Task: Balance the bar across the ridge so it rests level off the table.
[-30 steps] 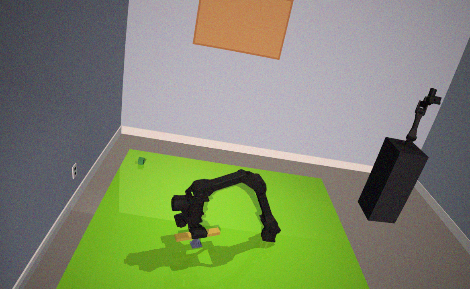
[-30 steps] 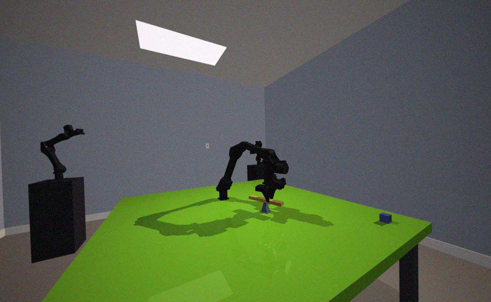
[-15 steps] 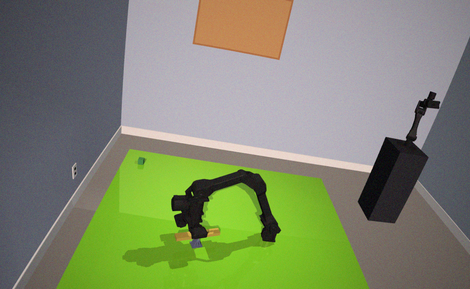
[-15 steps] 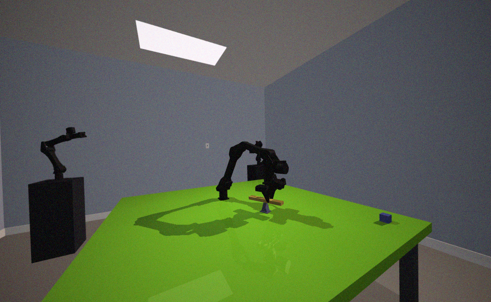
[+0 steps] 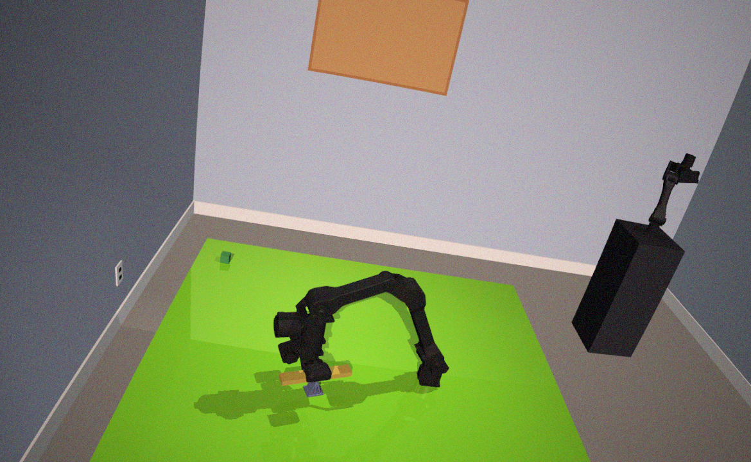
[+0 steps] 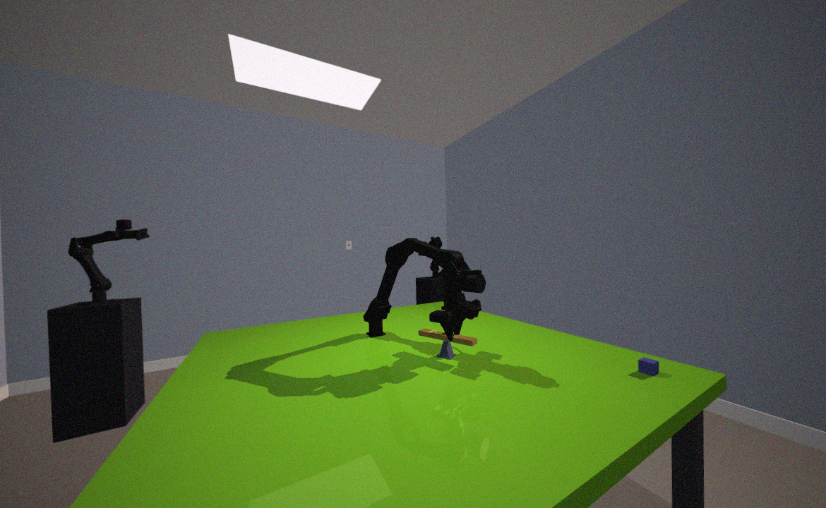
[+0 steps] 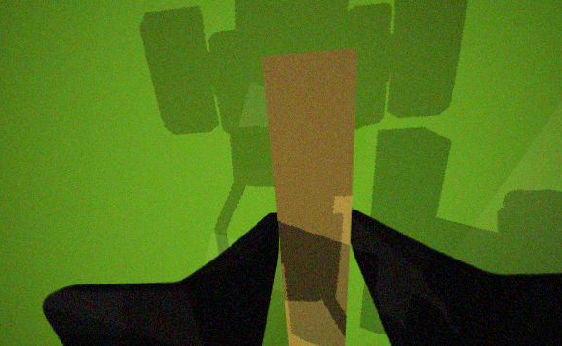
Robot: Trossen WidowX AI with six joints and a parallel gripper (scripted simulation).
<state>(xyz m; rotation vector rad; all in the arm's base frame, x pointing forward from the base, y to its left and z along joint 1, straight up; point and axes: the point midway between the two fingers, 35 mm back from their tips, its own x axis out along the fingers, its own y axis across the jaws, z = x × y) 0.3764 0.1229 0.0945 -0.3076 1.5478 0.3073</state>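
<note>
Right now my gripper tip is 3 cm past the bar and 1 cm to the left of it. The rest, counted from my gripper tip: small blue cube (36 cm ahead, 38 cm to the left, 4 cm below); small green cube (36 cm ahead, 62 cm to the right, 4 cm below).
</note>
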